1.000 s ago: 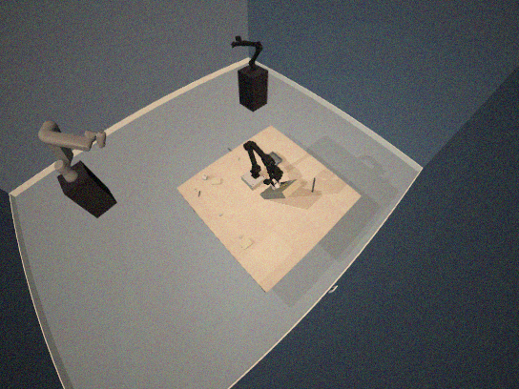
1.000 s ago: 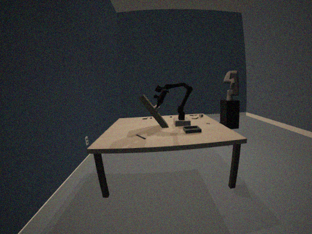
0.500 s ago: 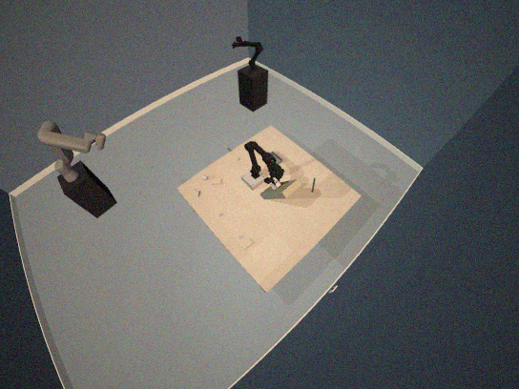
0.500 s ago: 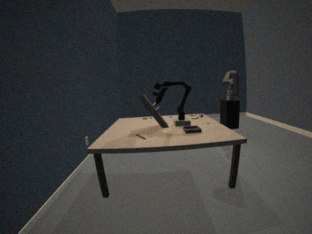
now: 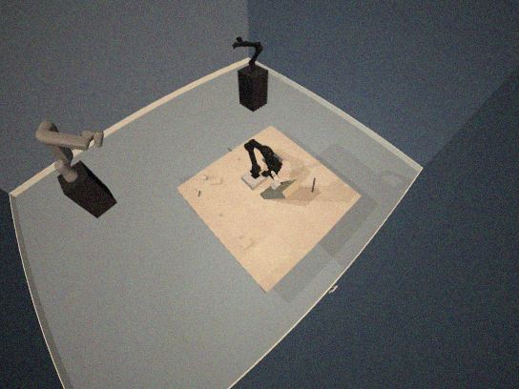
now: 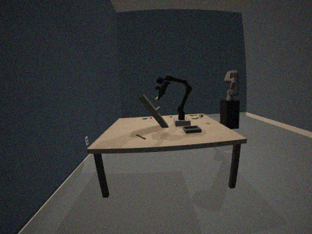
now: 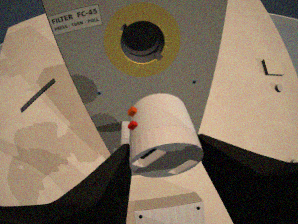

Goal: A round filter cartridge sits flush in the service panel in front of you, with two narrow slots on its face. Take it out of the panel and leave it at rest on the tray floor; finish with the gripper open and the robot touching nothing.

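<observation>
Right now my gripper tip is 290 mm past the dark tray, 300 mm to the right of it and 300 mm above it. The rest, counted from my gripper tip: round grey filter cartridge right at my gripper tip.
</observation>
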